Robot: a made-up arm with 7 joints. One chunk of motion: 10 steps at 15 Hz.
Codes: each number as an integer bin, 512 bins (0 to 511) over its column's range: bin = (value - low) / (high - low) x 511, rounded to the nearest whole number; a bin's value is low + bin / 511 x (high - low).
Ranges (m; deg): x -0.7..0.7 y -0.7..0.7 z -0.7..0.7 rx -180..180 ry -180..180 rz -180..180
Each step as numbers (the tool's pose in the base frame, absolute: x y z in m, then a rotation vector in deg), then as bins.
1 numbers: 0.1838 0.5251 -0.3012 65.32 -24.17 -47.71
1 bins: 323 447 146 348 221 188
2 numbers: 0.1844 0.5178 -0.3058 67.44 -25.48 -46.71
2 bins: 323 444 144 351 219 189
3 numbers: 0.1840 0.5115 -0.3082 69.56 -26.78 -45.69
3 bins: 323 442 143 354 217 191
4 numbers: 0.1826 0.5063 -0.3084 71.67 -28.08 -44.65
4 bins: 322 440 143 357 216 192
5 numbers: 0.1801 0.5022 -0.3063 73.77 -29.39 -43.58
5 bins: 321 439 144 360 214 194
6 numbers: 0.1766 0.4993 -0.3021 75.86 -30.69 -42.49
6 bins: 320 438 145 363 212 195
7 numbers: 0.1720 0.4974 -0.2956 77.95 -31.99 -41.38
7 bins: 318 437 148 366 210 197
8 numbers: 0.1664 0.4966 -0.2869 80.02 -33.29 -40.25
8 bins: 316 437 151 369 208 198
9 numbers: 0.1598 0.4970 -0.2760 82.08 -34.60 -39.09
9 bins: 314 437 155 372 206 200
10 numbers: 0.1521 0.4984 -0.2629 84.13 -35.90 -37.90
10 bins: 311 437 160 375 205 202
